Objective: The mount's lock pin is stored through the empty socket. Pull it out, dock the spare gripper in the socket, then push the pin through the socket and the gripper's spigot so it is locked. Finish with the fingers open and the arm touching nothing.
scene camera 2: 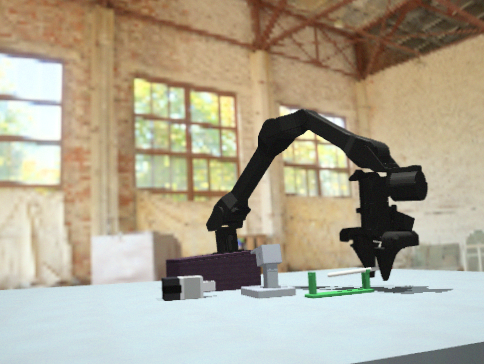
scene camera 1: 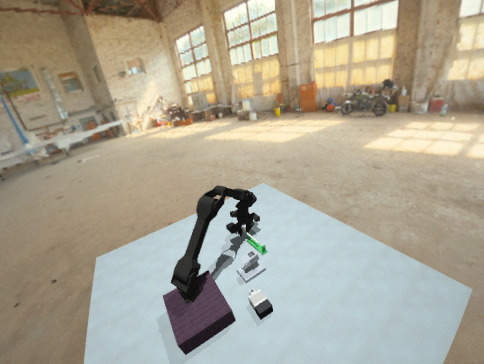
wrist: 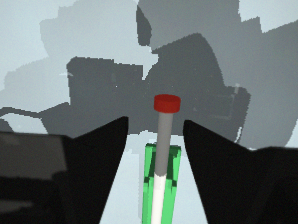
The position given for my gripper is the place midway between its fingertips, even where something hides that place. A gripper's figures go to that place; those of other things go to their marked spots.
Labels:
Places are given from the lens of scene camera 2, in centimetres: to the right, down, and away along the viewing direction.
my gripper (scene camera 2: 378, 279): 28, 20, 94
spare gripper (scene camera 2: 173, 288): -14, 22, 94
grey mount (scene camera 2: 267, 256): 5, 15, 93

